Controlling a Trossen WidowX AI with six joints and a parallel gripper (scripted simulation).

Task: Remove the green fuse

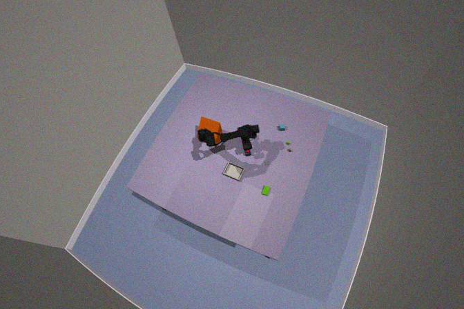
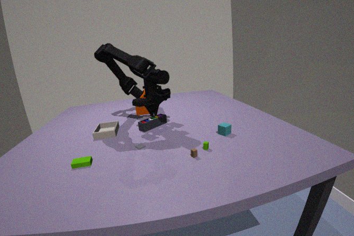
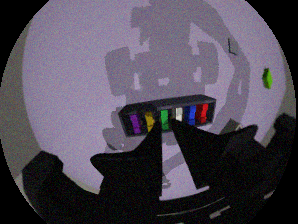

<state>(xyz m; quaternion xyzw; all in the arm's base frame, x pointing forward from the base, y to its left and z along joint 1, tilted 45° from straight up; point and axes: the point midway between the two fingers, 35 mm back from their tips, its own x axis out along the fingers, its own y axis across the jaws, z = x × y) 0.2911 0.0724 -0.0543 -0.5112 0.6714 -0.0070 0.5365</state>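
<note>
My gripper tip is 20 mm above the green fuse. Round my gripper tip: small green cube (280 mm ahead, 180 mm to the left, 30 mm below); then grey flat tile (210 mm ahead, 50 mm to the right, 50 mm below); then tray (30 mm ahead, 230 mm to the right, 40 mm below).
</note>
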